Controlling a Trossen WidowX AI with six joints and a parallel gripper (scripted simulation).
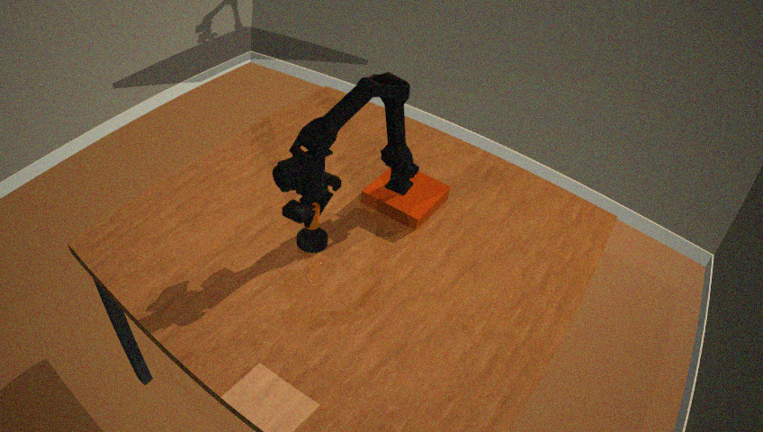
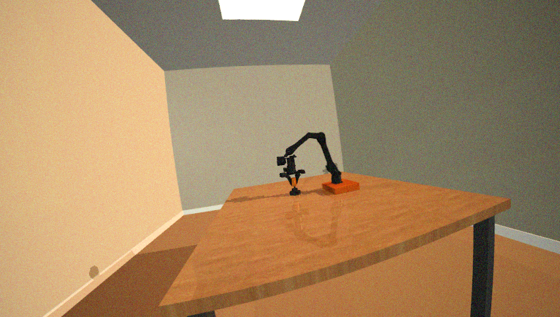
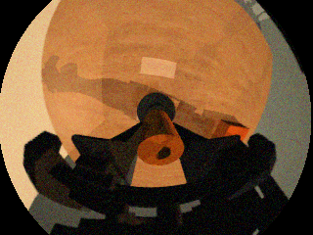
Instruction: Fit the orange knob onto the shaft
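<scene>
Now: gripper tip 2 cm below the orange knob. The rest, counted from my gripper tip: round pedestal 4 cm below.
</scene>
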